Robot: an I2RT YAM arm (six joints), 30 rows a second.
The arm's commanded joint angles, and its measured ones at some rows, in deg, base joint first. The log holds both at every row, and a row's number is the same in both.
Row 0, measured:
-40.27 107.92 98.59 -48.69 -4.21 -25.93
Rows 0 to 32, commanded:
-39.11 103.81 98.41 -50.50 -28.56 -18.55
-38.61 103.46 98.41 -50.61 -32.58 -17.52
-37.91 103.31 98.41 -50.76 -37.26 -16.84
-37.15 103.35 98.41 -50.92 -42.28 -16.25
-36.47 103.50 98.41 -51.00 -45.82 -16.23
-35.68 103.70 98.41 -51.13 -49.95 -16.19
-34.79 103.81 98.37 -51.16 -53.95 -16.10
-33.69 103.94 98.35 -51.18 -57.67 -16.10
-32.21 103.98 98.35 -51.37 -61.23 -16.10
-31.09 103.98 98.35 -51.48 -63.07 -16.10
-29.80 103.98 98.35 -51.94 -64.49 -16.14
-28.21 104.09 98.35 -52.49 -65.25 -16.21
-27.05 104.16 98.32 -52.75 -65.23 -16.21
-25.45 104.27 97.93 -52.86 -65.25 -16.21
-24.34 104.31 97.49 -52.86 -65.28 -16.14
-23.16 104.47 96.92 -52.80 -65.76 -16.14
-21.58 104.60 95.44 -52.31 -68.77 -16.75
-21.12 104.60 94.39 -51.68 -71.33 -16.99
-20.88 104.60 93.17 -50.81 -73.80 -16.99
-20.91 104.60 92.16 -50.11 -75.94 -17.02
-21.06 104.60 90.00 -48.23 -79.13 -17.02
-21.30 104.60 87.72 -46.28 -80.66 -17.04
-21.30 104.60 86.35 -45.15 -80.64 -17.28
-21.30 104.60 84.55 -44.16 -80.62 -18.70
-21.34 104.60 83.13 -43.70 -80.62 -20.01
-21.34 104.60 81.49 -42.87 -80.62 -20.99
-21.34 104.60 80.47 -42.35 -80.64 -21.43
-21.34 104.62 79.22 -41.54 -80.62 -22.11
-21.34 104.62 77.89 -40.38 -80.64 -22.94
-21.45 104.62 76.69 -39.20 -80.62 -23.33
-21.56 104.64 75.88 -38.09 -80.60 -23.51
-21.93 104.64 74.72 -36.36 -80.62 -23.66
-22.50 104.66 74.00 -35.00 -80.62 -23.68
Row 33, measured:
-21.45 104.05 75.77 -37.43 -78.39 -21.17
